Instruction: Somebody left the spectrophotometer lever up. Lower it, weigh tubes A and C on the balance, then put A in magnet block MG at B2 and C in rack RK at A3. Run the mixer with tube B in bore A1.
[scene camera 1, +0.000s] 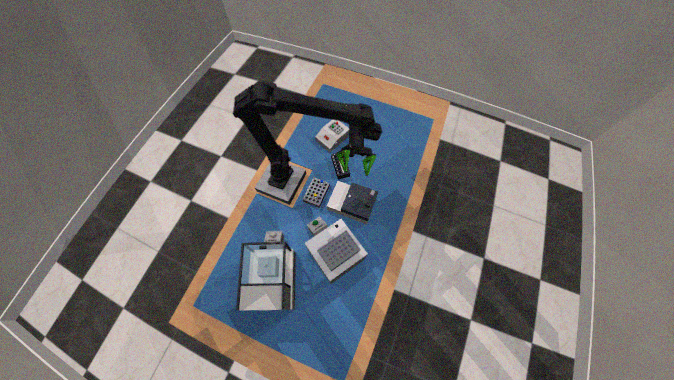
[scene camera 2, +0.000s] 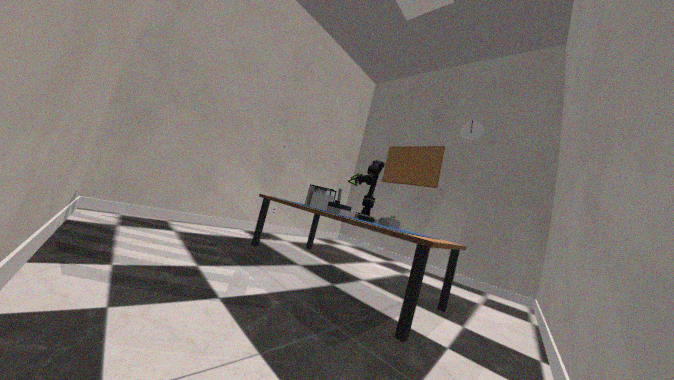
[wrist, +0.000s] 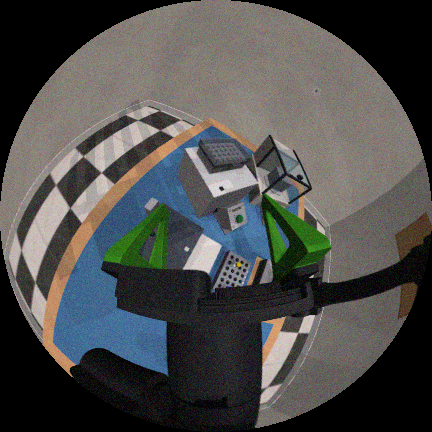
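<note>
My gripper is open and empty, its green fingers high above the mat. A grey holed rack holds small yellow and blue tops; the tube letters are unreadable. A black strip-like block lies partly behind one finger in the first scene view. The glass-walled balance stands at one end. A white machine with a grey holed plate looks like the mixer. A dark and white device may be the spectrophotometer; its lever position is unclear.
A green-button box stands beside the white machine. A small grey box adjoins the balance. A white device with red and green marks stands near the arm's forearm. The blue mat has a wooden border.
</note>
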